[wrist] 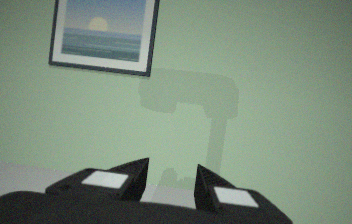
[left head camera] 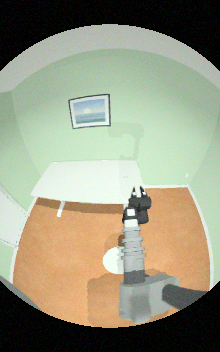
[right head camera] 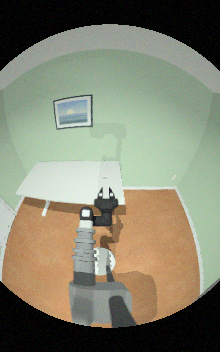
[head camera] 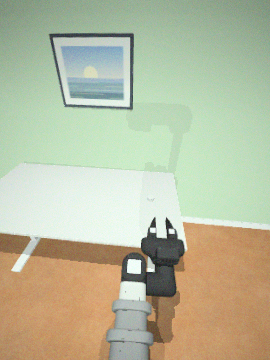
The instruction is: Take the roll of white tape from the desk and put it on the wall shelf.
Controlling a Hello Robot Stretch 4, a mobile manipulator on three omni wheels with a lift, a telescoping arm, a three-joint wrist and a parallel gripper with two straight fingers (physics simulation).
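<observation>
A small white roll of tape (head camera: 150,199) (left head camera: 125,176) (right head camera: 105,177) lies on the white desk (head camera: 85,200) (left head camera: 80,180) (right head camera: 65,180) near its right end, inside the arm's shadow. It is pale and hard to make out; it does not show in the wrist view. My gripper (head camera: 161,219) (left head camera: 138,189) (right head camera: 105,189) (wrist: 171,175) is open and empty. In the head view its fingertips appear over the desk's front right part, nearer to me than the tape. The wall shelf does not show in these views.
A framed sunset picture (head camera: 93,71) (left head camera: 90,111) (right head camera: 73,112) (wrist: 101,30) hangs on the green wall above the desk. The desk's right edge ends just right of the gripper. A white door (left head camera: 12,220) stands at the far left.
</observation>
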